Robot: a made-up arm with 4 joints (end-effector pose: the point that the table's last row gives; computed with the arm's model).
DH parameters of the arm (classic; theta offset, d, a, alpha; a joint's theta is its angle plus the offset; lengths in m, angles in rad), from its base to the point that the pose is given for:
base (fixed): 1.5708 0.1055 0 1.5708
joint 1: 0 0.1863 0.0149 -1.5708
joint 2: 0 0.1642 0.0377 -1.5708
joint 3: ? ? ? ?
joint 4: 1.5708 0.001 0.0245 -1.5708
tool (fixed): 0 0.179 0 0
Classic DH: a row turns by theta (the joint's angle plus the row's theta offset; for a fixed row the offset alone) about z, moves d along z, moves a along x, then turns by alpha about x.
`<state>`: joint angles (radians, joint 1 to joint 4).
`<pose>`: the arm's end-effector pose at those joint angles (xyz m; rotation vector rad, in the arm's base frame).
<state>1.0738 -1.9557 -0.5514 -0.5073</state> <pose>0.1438 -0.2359 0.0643 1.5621 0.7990 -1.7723</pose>
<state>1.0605 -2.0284 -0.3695 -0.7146</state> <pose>0.1322 -0.2312 0.0334 1.6248 1.1002 -1.6878</pose>
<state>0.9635 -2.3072 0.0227 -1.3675</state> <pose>0.0509 -0.1552 -0.0126 2.0369 1.7633 -1.5901</pose>
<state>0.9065 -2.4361 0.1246 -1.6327</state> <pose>0.0179 -0.1044 -0.0057 -2.0038 -1.6075 1.3550</pose>
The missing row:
joint 3: 1.5708 -0.0592 0.1163 -1.5708
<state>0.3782 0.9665 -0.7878 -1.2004</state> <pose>0.2460 0.1999 0.3044 0.3430 1.1696 1.5361</pose>
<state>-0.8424 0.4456 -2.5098 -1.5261</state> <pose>0.3517 0.3508 0.1190 1.4126 1.6067 1.2665</pose>
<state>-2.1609 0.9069 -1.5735 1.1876</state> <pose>0.0754 0.1481 0.0332 -0.5848 -0.2732 0.0805</pose>
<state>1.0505 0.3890 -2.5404 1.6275</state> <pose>0.0379 -0.1861 0.2790 -2.3082 -0.7556 1.8147</pose>
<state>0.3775 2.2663 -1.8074 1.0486</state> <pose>0.2065 -0.1325 0.2300 1.6400 1.0221 0.9911</pose>
